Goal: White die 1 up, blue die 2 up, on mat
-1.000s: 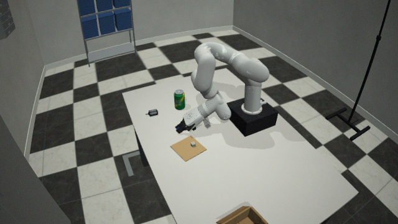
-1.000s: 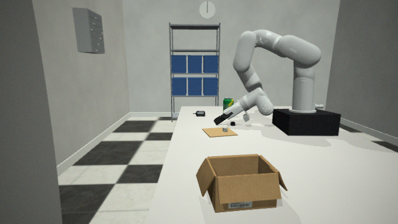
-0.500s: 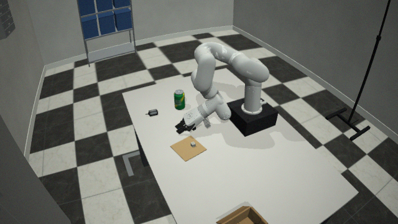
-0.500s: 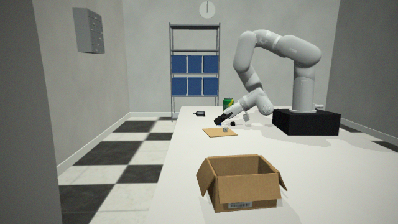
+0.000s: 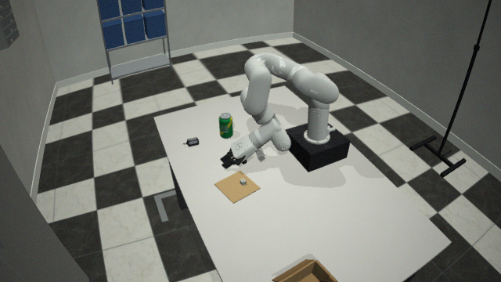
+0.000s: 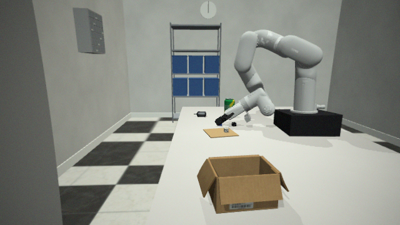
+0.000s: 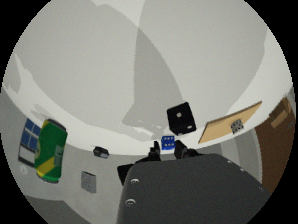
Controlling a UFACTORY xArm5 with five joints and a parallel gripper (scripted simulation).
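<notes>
The blue die is 2 cm below my hand. From my hand the other things lie so: tan mat: 14 cm to the left, 2 cm below; then black die: 8 cm behind, 1 cm to the left, 2 cm below; then white die: 2 cm behind, 14 cm to the left, 1 cm below.
</notes>
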